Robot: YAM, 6 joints.
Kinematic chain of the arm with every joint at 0, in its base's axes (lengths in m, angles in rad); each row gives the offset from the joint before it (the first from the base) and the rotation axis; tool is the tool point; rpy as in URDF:
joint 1: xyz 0 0 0.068 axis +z
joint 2: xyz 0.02 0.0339 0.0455 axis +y
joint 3: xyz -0.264 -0.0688 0 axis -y
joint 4: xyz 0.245 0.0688 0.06 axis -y
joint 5: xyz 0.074 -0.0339 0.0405 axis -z
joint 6: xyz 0.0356 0 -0.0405 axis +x
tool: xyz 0 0 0 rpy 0 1.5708 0
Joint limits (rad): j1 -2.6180..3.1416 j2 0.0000..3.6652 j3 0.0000..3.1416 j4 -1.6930..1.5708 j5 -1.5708..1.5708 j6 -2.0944..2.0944
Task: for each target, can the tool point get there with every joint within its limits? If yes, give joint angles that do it. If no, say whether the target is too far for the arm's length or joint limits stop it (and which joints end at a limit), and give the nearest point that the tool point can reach.
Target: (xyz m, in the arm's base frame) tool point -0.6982 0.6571 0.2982
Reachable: no: too far | nearest point -0.4617 0.4346 0.2343 | short by 0.331 m
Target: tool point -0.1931 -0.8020 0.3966
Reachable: no: too far | nearest point -0.1429 -0.5934 0.3211 | short by 0.227 m
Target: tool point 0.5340 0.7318 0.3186
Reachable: no: too far | nearest point 0.3712 0.5087 0.2547 | short by 0.284 m
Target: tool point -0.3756 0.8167 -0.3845
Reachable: no: too far | nearest point -0.2359 0.5129 -0.1950 | short by 0.384 m
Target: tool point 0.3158 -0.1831 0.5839
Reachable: yes | joints 2.6027 0.6061 2.4074 0.2831 0.1377 1.5684
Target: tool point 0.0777 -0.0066 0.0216
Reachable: yes | joints 0.3591 2.4754 0.3741 -0.8846 1.2272 -0.7177
